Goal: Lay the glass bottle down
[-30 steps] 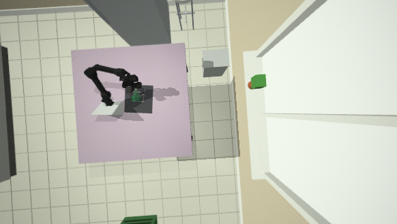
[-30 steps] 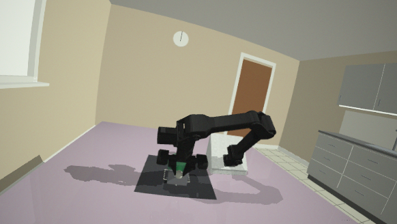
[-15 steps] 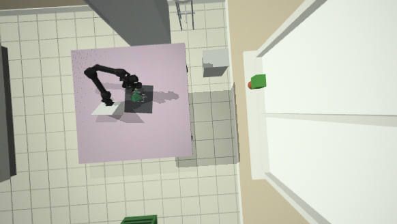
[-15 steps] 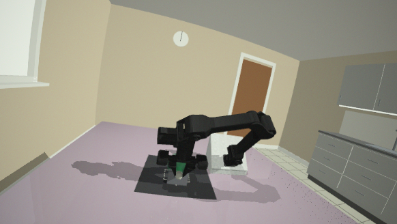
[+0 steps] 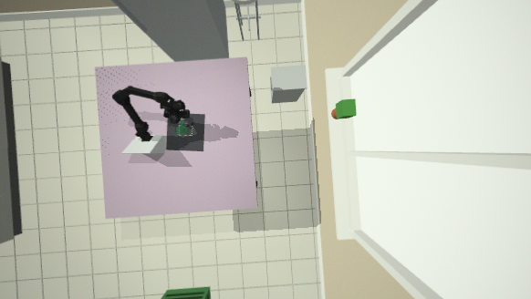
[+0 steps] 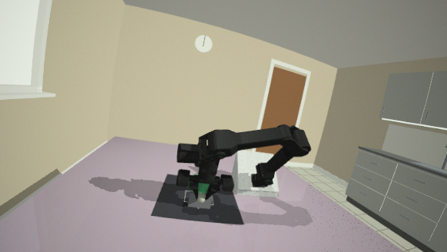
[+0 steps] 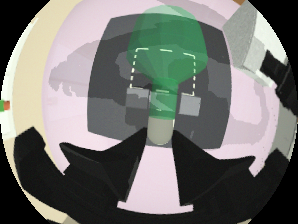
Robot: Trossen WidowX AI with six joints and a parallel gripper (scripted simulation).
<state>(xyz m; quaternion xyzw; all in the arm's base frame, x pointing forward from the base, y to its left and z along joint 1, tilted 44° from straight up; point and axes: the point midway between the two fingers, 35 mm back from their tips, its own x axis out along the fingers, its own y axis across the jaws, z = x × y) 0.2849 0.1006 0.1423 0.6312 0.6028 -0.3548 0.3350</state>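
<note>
Right now my gripper tip is 50 mm to the left of the green glass bottle. Round my gripper tip: dark mat 110 mm to the right, 60 mm below, 10 mm behind.
</note>
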